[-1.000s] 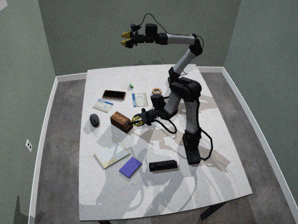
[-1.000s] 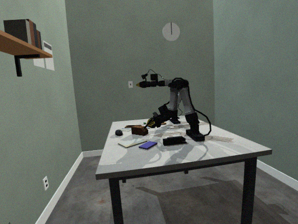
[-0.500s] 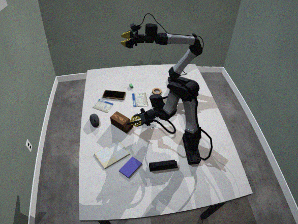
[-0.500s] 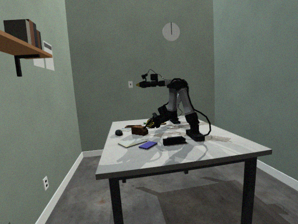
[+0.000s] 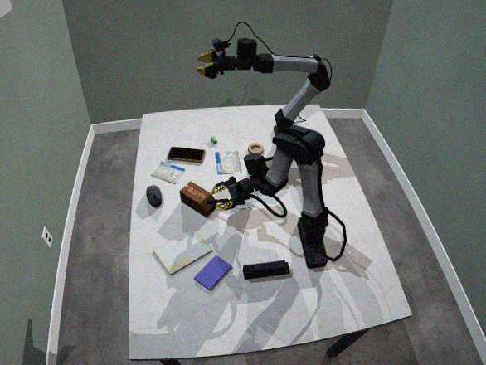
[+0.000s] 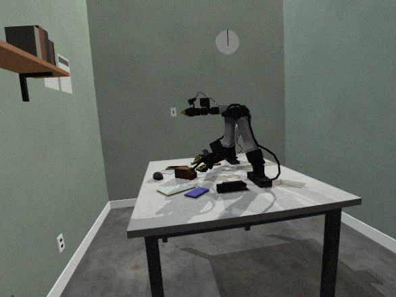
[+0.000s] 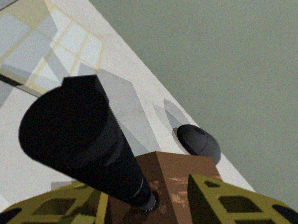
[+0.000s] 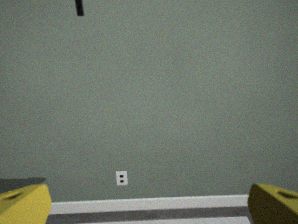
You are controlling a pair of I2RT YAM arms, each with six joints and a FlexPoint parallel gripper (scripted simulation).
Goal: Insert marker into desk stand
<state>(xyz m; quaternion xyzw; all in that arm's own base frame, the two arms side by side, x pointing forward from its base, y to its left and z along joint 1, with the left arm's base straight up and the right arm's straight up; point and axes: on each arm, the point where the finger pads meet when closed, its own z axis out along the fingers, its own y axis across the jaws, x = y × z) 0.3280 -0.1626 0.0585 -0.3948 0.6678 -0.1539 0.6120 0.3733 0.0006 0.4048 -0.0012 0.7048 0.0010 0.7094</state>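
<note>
The black marker is 1 cm below my left hand. Also, from my left hand: long black block 26 cm to the left, 15 cm behind, 6 cm below; dark mouse 23 cm ahead, 8 cm to the right, 6 cm below; brown desk stand 6 cm ahead, 5 cm to the right, 5 cm below.
</note>
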